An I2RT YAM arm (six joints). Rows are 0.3 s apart.
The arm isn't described. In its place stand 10 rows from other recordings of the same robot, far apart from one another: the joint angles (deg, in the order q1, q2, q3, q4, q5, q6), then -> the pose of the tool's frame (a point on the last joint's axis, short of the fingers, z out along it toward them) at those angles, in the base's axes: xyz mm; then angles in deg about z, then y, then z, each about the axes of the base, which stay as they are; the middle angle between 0 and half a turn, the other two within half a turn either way.
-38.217, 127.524, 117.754, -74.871, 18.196, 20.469 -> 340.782, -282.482, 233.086, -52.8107, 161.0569, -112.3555
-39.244, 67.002, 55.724, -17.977, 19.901, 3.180 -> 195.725, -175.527, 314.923, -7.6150, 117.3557, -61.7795
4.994, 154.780, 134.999, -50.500, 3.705, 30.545 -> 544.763, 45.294, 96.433, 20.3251, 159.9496, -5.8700
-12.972, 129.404, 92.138, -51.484, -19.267, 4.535 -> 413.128, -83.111, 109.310, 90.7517, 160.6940, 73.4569
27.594, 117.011, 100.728, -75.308, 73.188, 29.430 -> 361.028, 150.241, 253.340, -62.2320, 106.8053, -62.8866
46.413, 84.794, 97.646, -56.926, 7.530, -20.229 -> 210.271, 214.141, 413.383, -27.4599, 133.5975, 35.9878
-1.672, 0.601, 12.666, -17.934, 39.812, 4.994 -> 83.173, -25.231, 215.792, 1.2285, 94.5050, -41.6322
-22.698, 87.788, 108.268, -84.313, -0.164, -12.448 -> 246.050, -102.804, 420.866, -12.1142, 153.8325, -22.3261
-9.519, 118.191, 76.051, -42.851, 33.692, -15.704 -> 367.252, -81.606, 123.070, -96.7255, 145.9812, -92.0581
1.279, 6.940, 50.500, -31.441, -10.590, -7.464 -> 0.544, 6.557, 380.594, -9.7239, 78.0905, 12.1047
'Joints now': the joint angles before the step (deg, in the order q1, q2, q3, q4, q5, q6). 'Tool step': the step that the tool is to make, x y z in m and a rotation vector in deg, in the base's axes. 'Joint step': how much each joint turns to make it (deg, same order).
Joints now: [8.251 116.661 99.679 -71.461 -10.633 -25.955]
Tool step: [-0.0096 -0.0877 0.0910 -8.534 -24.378 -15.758]
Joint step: [-12.049 -12.644 1.177 10.352 10.029 1.568]
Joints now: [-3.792 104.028 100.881 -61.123 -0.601 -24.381]
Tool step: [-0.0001 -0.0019 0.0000 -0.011 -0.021 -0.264]
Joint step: [-0.287 -0.003 -0.008 0.026 -0.002 -0.025]
